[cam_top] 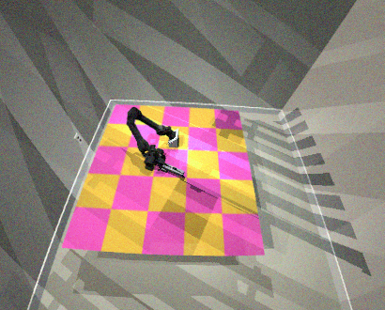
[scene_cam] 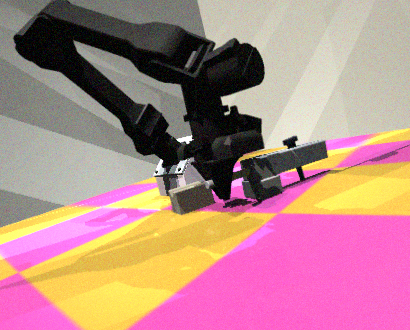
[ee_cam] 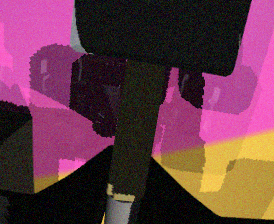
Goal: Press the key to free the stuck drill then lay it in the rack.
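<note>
My gripper tip is 80 mm past the grey-brown block. Round my gripper tip: dark key (60 mm ahead, 150 mm to the left, 40 mm above); then housing block (50 mm ahead, 130 mm to the left, 20 mm above); then drill (10 mm ahead, 30 mm to the left, 30 mm above).
</note>
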